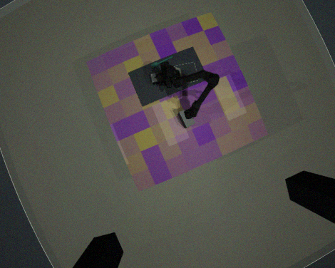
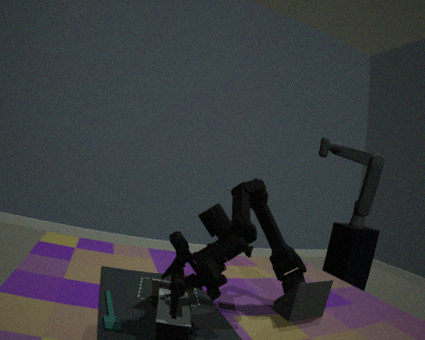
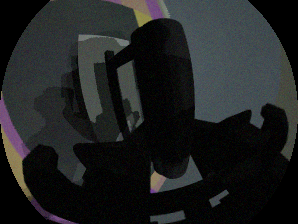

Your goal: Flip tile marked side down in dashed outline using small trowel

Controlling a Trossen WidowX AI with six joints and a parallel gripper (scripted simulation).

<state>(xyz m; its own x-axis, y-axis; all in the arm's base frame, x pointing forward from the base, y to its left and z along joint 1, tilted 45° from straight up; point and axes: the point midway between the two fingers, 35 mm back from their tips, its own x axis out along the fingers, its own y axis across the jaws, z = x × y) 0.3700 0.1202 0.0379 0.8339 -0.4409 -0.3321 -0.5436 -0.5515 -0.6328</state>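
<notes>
Right now the white tile is 40 mm behind my gripper tip, 100 mm to the right of it and 60 mm below it. Round my gripper tip: dark mat 10 mm behind, 30 mm to the right, 130 mm below; trowel 130 mm ahead, 100 mm below.
</notes>
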